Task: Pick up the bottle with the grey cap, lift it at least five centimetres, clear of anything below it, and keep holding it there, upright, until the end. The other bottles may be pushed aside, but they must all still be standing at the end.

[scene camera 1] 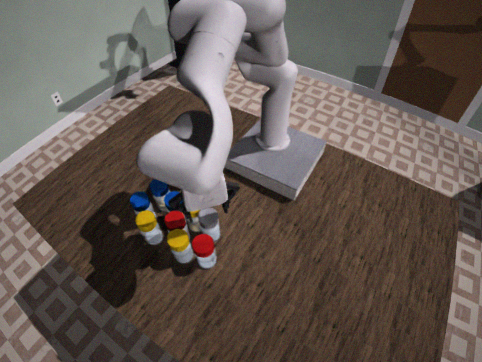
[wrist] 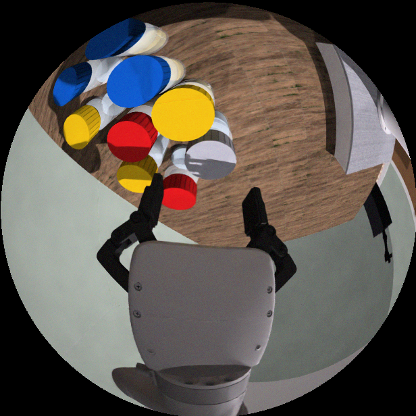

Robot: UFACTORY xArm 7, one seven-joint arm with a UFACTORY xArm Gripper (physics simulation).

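Places are measured from the arm's base along level axes (x ahead, y left, z up), in centimetres.
Pixels of known places: gripper, fingertip midpoint: [scene camera 1: 207,213]; arm's base at its link origin: [scene camera 1: 272,140].
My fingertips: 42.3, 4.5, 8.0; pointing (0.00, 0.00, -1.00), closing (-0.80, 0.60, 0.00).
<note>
For each thing: its top centre in the pictures, then the offset to it from my fingertips, as dx, dy, dz. Level surfaces: height alone.
- bottle with the grey cap, top centre: [scene camera 1: 207,215] -0.8, -0.9, -2.7
- red-capped bottle at its top centre: [scene camera 1: 202,243] +6.4, +3.2, -2.7
- brown wooden floor at its surface level: dz -13.2
The bottle with the grey cap [scene camera 1: 209,222] [wrist: 211,159] stands upright at the robot-base side of the bottle group, beside a yellow-capped bottle [wrist: 183,114] and near a red-capped bottle [scene camera 1: 204,250] [wrist: 179,192]. My gripper [wrist: 206,188] is open and empty, fingers wide apart, above the group. In the wrist view the grey cap lies ahead of the gap between the fingertips, apart from both fingers. In the scene view the gripper's body and arm hide part of the group, and one black finger shows behind the grey cap.
More bottles stand close by: a red-capped one [scene camera 1: 175,221] [wrist: 132,137], yellow-capped ones [scene camera 1: 179,242] [scene camera 1: 147,222] [wrist: 82,127], and several blue-capped ones [scene camera 1: 140,202] [wrist: 139,81] [wrist: 72,84]. The robot's grey base slab [scene camera 1: 280,162] [wrist: 367,110] sits on the brown wooden floor [scene camera 1: 320,260].
</note>
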